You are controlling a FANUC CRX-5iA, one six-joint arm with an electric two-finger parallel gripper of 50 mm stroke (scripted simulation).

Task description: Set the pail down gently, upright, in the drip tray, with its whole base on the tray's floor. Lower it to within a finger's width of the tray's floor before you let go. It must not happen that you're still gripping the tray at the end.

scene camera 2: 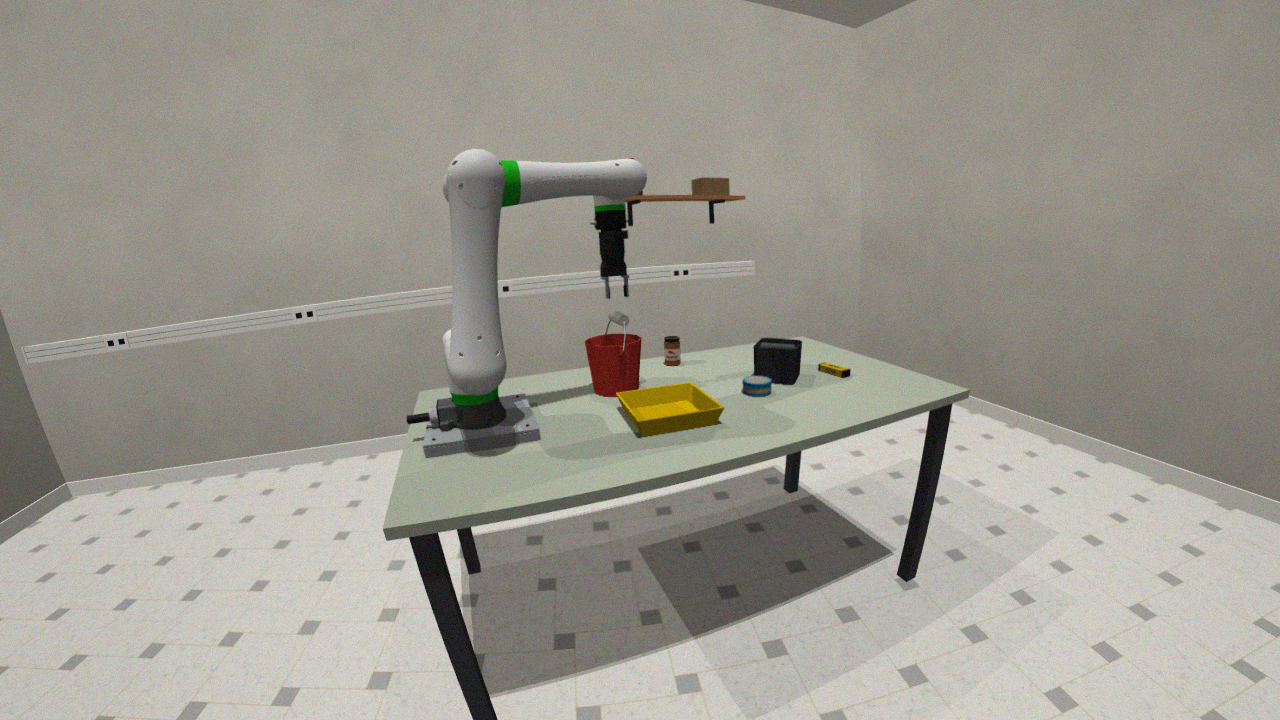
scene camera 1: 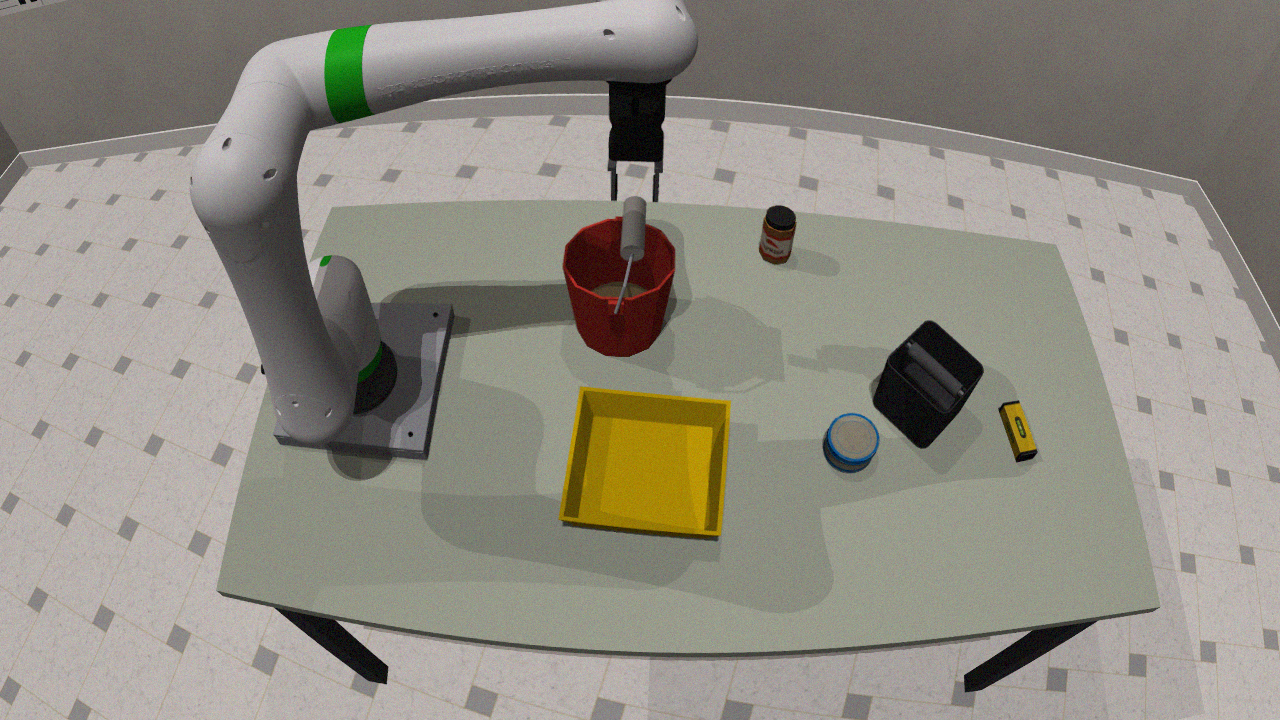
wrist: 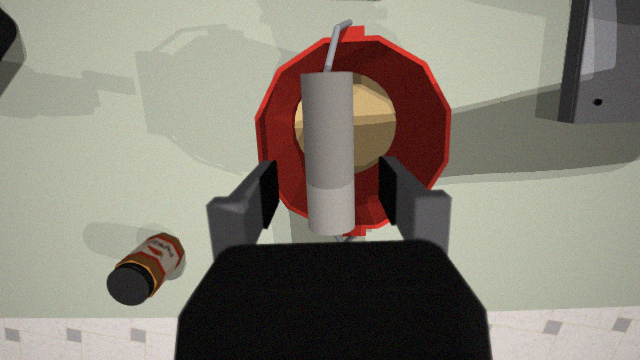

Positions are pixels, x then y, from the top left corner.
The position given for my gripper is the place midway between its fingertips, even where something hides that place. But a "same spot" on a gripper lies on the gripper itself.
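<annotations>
There's a yellow drip tray that is out of frame in the wrist view, but scene camera 1 and scene camera 2 show it. On the yellow drip tray, point(scene camera 2: 658, 410) and point(scene camera 1: 642, 447) are the same spot. A red pail is visible in the wrist view point(418, 135), in scene camera 1 point(592, 257) and in scene camera 2 point(612, 370). You'd see my gripper in the wrist view, in scene camera 2 and in scene camera 1 point(634, 196). The same spot on my gripper is point(scene camera 2: 612, 265) and point(wrist: 370, 304).
</annotations>
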